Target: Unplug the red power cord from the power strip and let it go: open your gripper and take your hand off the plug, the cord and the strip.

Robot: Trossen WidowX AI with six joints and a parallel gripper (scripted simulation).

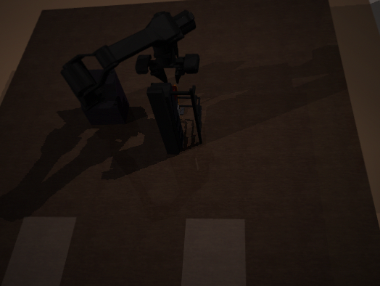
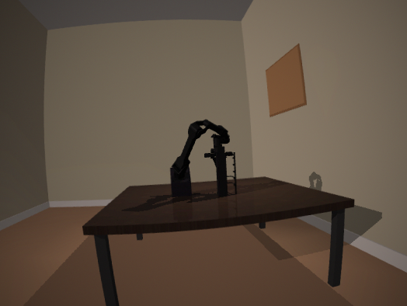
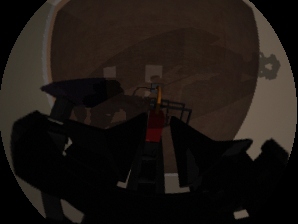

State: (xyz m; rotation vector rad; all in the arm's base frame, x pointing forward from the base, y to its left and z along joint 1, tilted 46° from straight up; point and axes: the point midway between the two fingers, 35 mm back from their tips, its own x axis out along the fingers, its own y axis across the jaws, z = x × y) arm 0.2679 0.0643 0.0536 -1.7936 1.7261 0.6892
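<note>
My gripper tip is now 5 cm to the left of the red plug and 1 cm above it. Also, from my gripper tip: thin ladder-like frame 11 cm to the right, 8 cm ahead, 4 cm below.
</note>
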